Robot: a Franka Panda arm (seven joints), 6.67 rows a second.
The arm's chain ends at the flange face. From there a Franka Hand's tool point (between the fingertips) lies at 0.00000 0.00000 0.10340 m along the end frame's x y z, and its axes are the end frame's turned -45 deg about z.
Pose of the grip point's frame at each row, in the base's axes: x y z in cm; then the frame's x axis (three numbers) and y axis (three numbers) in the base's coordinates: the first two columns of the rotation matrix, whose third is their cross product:
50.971, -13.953, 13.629, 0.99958, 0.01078, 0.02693, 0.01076, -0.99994, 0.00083
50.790, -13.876, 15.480, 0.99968, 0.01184, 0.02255, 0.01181, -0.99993, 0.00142
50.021, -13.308, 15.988, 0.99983, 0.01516, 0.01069, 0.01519, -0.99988, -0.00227
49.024, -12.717, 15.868, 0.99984, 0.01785, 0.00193, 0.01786, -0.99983, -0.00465
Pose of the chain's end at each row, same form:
50.692, -13.947, 23.965, 0.71442, -0.69944, 0.01963, -0.69920, -0.71469, -0.01846
50.557, -13.864, 25.817, 0.71523, -0.69869, 0.01695, -0.69853, -0.71543, -0.01494
49.911, -13.333, 26.327, 0.71773, -0.69630, 0.00595, -0.69625, -0.71774, -0.00916
49.005, -12.765, 26.208, 0.71962, -0.69436, -0.00192, -0.69436, -0.71961, -0.00465

